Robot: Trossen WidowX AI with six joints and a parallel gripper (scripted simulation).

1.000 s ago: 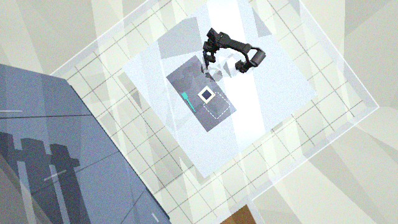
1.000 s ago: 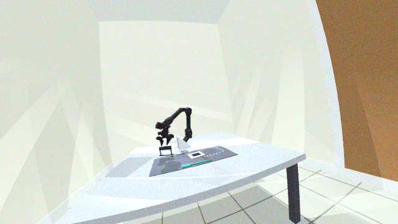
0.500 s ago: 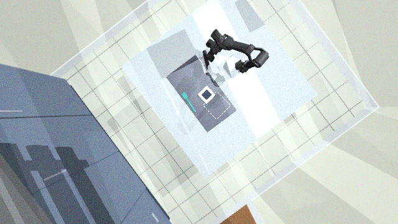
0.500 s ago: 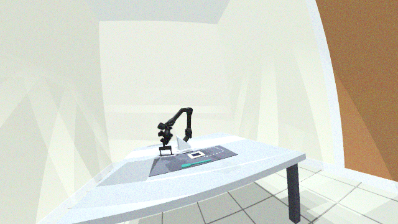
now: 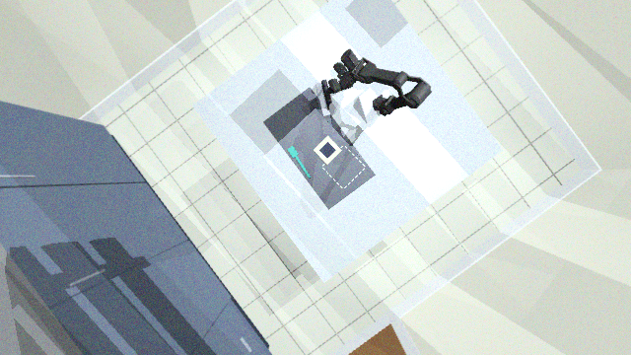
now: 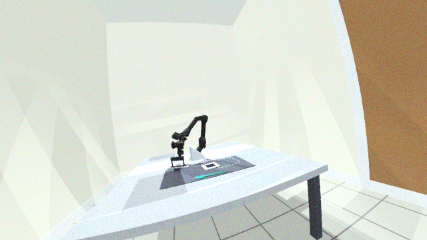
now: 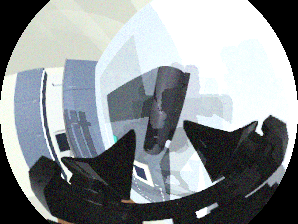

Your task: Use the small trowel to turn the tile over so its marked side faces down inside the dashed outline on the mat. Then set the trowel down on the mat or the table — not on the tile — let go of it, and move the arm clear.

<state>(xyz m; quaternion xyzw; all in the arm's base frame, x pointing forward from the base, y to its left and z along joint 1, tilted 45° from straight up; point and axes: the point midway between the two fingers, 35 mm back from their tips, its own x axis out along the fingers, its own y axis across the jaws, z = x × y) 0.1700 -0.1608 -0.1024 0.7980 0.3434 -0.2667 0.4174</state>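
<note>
My gripper tip is now 210 mm short of the grey mat, 200 mm to the right of it and 110 mm above it. From my gripper tip the other things lie so: white tile 240 mm to the left, 180 mm ahead, 80 mm below; teal trowel 350 mm ahead, 180 mm to the left, 80 mm below.
</note>
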